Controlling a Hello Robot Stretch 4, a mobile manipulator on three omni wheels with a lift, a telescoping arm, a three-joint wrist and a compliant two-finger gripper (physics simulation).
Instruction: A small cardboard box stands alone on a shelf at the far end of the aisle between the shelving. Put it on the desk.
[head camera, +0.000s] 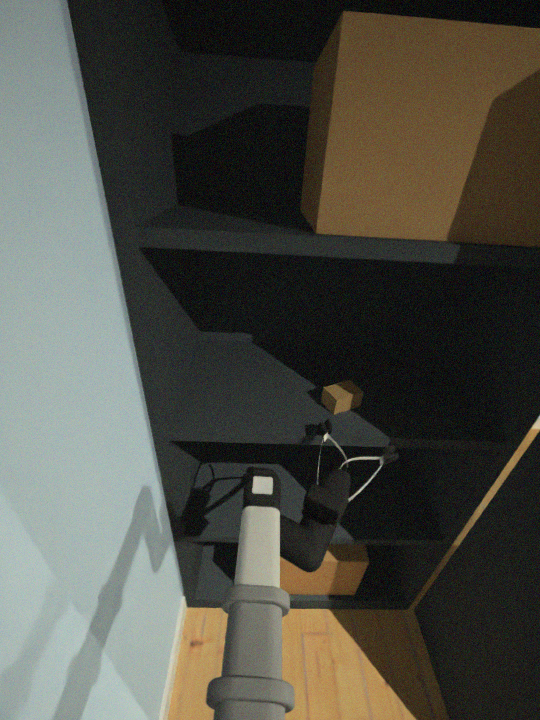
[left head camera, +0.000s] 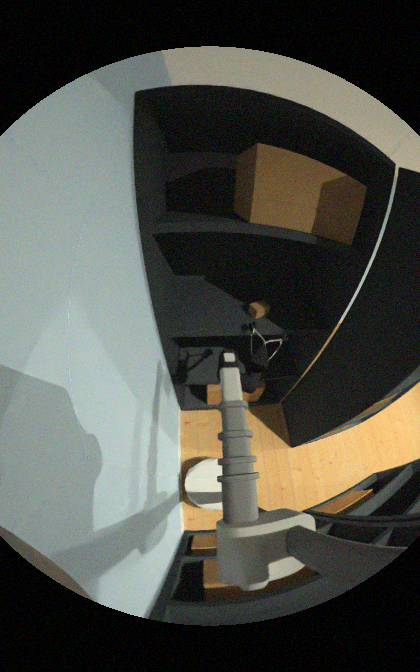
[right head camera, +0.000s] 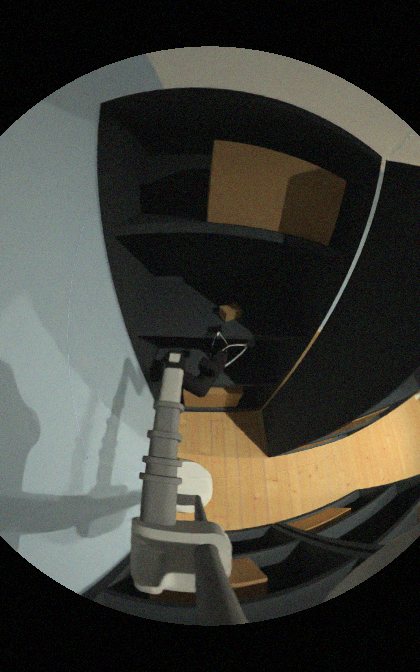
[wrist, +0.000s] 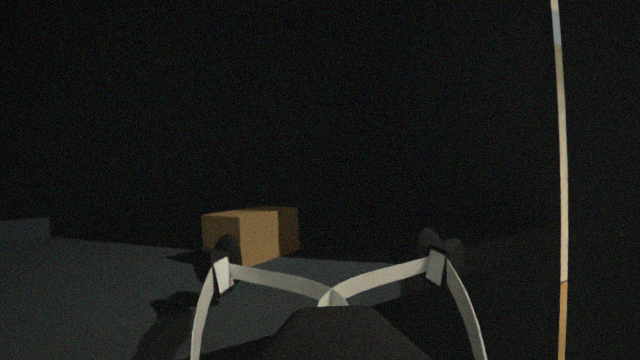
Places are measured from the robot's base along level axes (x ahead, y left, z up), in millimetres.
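Pixels of known places: gripper, between the fingertips: (head camera: 359, 434) (wrist: 327, 252).
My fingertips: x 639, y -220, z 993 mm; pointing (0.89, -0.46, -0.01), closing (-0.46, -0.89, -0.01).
For each thing: its top centre in the pictures, then the offset to it from my fingertips. Level surfaces: height alone.
- small cardboard box, centre of its top: (wrist: 251, 210) (head camera: 343, 389) 145 mm ahead, 16 mm left, 20 mm up
- dark middle shelf, height of its surface: 30 mm down
- large box, centre of its top: (head camera: 456, 55) 189 mm ahead, 61 mm right, 697 mm up
The small cardboard box (head camera: 341, 397) (left head camera: 258, 309) (right head camera: 229, 312) (wrist: 257, 237) sits on the dark middle shelf (head camera: 232, 395) (left head camera: 200, 310) (wrist: 100, 280), partly in shadow. My gripper (head camera: 353, 442) (left head camera: 267, 333) (right head camera: 233, 337) (wrist: 327, 252) is open and empty at the front edge of that shelf, with the box a little beyond the fingertips. In the wrist view the box is left of the middle between the fingers, and the left fingertip covers its lower left part. The right fingertip stands well to the right of the box. The desk does not show in these views.
A large box (head camera: 401, 127) (left head camera: 285, 185) (right head camera: 245, 185) stands on the shelf above. Another box (head camera: 342, 572) lies on the lowest shelf, below my wrist. A blue wall (head camera: 69, 290) is close on the left, a dark panel (head camera: 494, 552) on the right.
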